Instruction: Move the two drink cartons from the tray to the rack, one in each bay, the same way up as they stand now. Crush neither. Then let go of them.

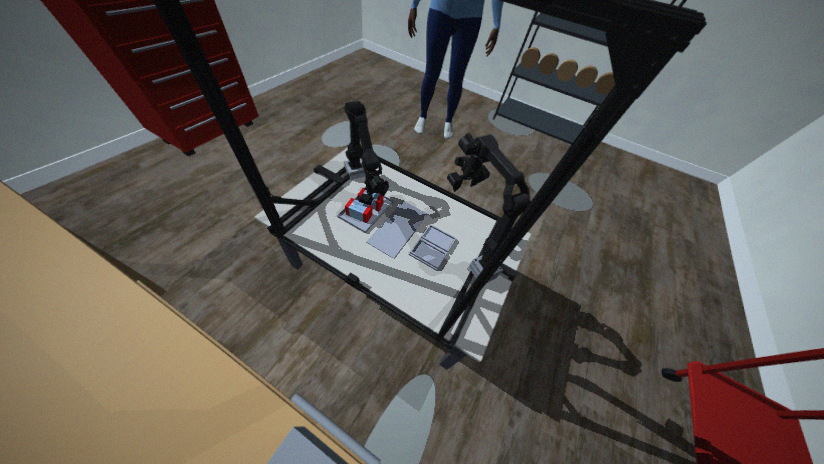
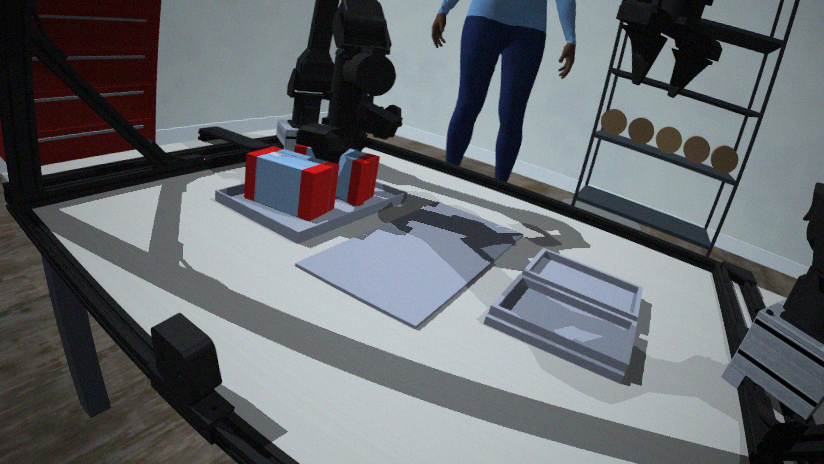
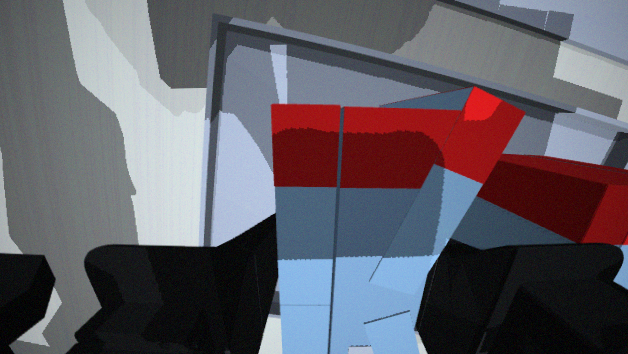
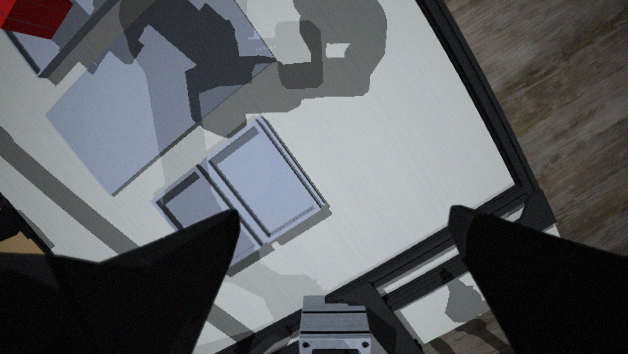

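Pixels of known places: left gripper, fingertip midpoint: [image 1: 372,201] [image 2: 337,183]; right gripper, fingertip midpoint: [image 1: 462,188] [image 2: 654,91] [image 4: 343,218]; left arm's base, link origin: [image 1: 355,164]; right arm's base, link origin: [image 2: 812,327].
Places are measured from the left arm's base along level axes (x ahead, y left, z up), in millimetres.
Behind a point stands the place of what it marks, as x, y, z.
Note:
Two light blue drink cartons with red ends lie in the grey tray [image 1: 351,220] {338, -145, -49} [image 2: 295,228] {402, -103, -50} [image 3: 211,140] {249, 75, -42} at the table's back left. The front carton [image 1: 357,210] {341, -111, 18} [image 2: 290,184] {355, -103, -6} lies free. My left gripper [image 1: 370,197] {263, -3, -37} [image 2: 328,148] [image 3: 331,216] {263, -3, -37} is low over the rear carton [image 2: 357,177] {329, 4, -4} [image 3: 337,211] {281, 20, 16}, its fingers open on either side of the carton and not clamping it. My right gripper [image 1: 456,177] {552, 319, 218} [image 4: 343,218] {552, 319, 218} is wide open and empty, high above the table's right side. The grey two-bay rack [image 1: 434,247] {653, 168, -39} [image 2: 576,301] {645, 162, -38} [image 4: 293,163] {582, 265, -46} is empty.
A flat grey slab [image 1: 392,237] [image 2: 396,272] [image 4: 158,88] lies between tray and rack. Black frame posts stand around the table. A person stands behind the table, with a shelf unit [image 1: 518,60] at the back right and a red drawer cabinet [image 1: 208,92] at the left.

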